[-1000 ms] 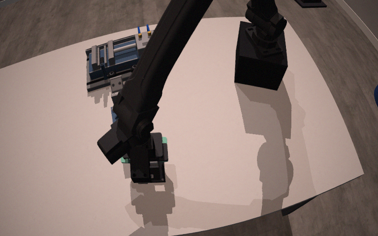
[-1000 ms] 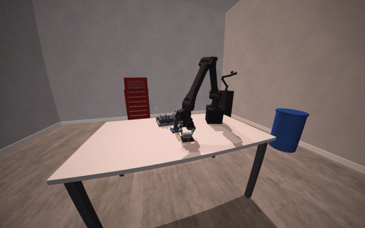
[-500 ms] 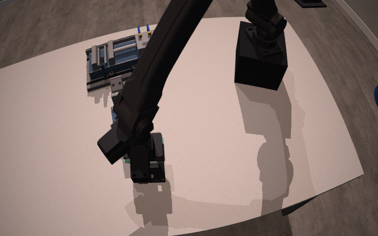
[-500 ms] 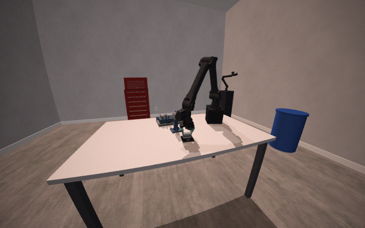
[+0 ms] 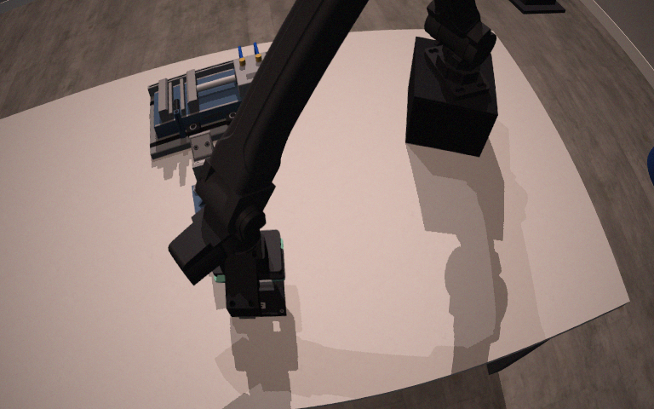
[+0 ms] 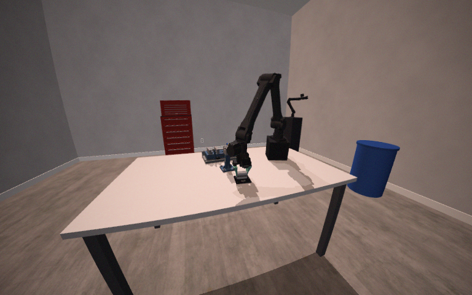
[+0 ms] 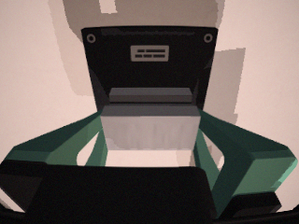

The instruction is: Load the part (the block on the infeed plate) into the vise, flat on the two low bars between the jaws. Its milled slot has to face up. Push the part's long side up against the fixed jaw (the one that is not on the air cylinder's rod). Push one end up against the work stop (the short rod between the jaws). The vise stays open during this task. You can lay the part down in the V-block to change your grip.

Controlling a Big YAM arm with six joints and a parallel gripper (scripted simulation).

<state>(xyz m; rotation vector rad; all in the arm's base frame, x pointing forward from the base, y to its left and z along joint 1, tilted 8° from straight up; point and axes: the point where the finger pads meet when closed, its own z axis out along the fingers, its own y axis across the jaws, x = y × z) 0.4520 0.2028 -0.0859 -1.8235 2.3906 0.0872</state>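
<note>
The black infeed plate is 2 cm below my hand and 1 cm to the left of it. The rest, counted from my hand: blue vise (40 cm to the right, 1 cm behind, 1 cm above); then dark short rod (36 cm to the right, 6 cm ahead, 6 cm above); then part (1 cm to the left).
</note>
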